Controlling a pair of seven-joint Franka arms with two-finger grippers.
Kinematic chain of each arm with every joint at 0, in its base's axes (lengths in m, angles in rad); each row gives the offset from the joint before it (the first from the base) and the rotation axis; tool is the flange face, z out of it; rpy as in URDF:
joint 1: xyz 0 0 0.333 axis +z
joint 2: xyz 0 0 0 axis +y
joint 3: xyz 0 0 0.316 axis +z
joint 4: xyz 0.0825 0 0 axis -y
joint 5: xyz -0.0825 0 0.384 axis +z
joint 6: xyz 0 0 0 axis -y
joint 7: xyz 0.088 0 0 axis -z
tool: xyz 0 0 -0.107 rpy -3.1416 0 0
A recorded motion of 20 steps. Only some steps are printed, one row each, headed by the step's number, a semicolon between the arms.
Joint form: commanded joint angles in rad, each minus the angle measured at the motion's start. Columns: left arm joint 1, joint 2, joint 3, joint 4, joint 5, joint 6, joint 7; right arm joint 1, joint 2, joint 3, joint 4, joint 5, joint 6, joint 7.
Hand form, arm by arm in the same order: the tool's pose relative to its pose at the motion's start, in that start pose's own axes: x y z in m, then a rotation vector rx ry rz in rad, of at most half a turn. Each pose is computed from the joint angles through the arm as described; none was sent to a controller.
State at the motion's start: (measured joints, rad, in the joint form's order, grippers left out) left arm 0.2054 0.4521 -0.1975 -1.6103 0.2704 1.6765 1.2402; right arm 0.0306 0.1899 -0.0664 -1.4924 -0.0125 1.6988 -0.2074
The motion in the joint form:
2: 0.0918 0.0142 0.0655 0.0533 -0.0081 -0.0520 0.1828; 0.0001 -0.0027 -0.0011 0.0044 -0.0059 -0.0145 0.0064
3: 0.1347 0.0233 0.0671 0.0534 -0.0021 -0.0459 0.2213; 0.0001 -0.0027 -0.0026 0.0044 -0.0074 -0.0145 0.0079
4: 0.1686 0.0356 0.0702 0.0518 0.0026 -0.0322 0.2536; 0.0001 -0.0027 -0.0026 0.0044 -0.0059 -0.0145 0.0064
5: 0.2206 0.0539 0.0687 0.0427 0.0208 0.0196 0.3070; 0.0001 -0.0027 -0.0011 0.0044 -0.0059 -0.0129 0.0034
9: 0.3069 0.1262 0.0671 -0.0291 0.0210 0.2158 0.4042; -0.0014 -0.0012 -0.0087 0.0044 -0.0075 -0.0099 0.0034
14: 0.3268 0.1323 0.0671 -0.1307 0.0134 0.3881 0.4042; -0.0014 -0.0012 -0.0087 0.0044 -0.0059 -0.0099 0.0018
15: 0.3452 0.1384 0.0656 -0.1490 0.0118 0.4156 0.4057; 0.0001 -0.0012 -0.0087 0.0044 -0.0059 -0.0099 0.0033
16: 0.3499 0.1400 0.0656 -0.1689 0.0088 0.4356 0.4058; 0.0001 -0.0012 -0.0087 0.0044 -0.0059 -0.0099 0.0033
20: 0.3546 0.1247 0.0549 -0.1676 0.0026 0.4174 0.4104; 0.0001 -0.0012 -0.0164 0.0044 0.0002 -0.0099 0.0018
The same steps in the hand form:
2: -0.0953 -0.0171 0.0117 -0.0545 0.0279 0.0249; -0.0020 0.0008 -0.0025 -0.0043 -0.0085 0.0068
3: -0.1216 -0.0214 0.0238 -0.0666 0.0381 0.0255; -0.0023 0.0018 -0.0025 -0.0060 -0.0088 0.0096
4: -0.1422 -0.0258 0.0371 -0.0742 0.0475 0.0279; -0.0022 0.0017 -0.0025 -0.0046 -0.0085 0.0083
5: -0.1706 -0.0336 0.0570 -0.0578 0.0539 0.0441; -0.0019 0.0009 -0.0027 -0.0046 -0.0069 0.0038
9: -0.1978 -0.0529 0.1325 -0.0121 0.1034 0.0990; -0.0024 0.0062 -0.0019 -0.0080 -0.0063 0.0125
14: -0.1901 -0.0530 0.1693 0.0549 0.1274 0.1013; -0.0024 0.0061 -0.0019 -0.0065 -0.0059 0.0111
15: -0.1956 -0.0514 0.1817 0.0567 0.1383 0.0915; -0.0022 0.0052 -0.0019 -0.0065 -0.0059 0.0111
16: -0.1942 -0.0492 0.1903 0.0556 0.1453 0.0909; -0.0022 0.0052 -0.0019 -0.0065 -0.0059 0.0111
20: -0.1940 -0.0468 0.1808 0.0559 0.1507 0.0946; -0.0030 0.0088 -0.0019 -0.0020 -0.0050 0.0179

